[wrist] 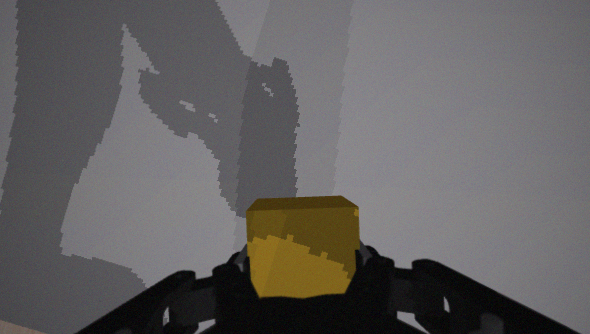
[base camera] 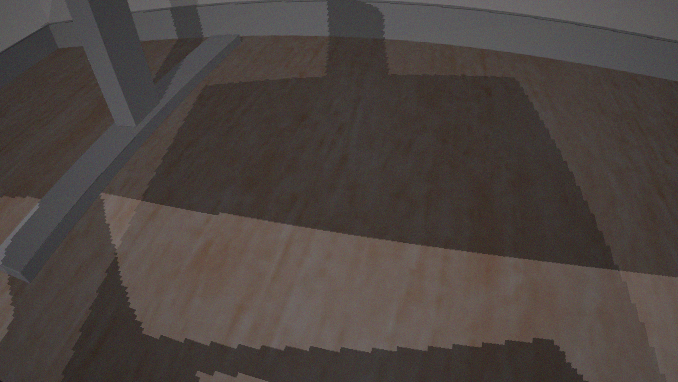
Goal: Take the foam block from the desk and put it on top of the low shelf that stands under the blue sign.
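The foam block [wrist: 303, 250] is a yellow block with a darker shaded upper part, at the lower middle of the wrist view. My gripper [wrist: 303, 256] is shut on it, with one black finger against each side. Behind the block is the grey desk top [wrist: 450, 125], with the arm's and gripper's dark shadows across its left half. How far the block is above the desk top is hard to judge. The gripper and block do not show in the base view. The low shelf and the blue sign show in neither view.
In the base view a grey desk leg [base camera: 112, 60] stands on a long grey foot [base camera: 75, 175] at the left. A pale baseboard [base camera: 450, 30] runs along the wall at the back. The wooden floor [base camera: 325, 285] carries broad shadows.
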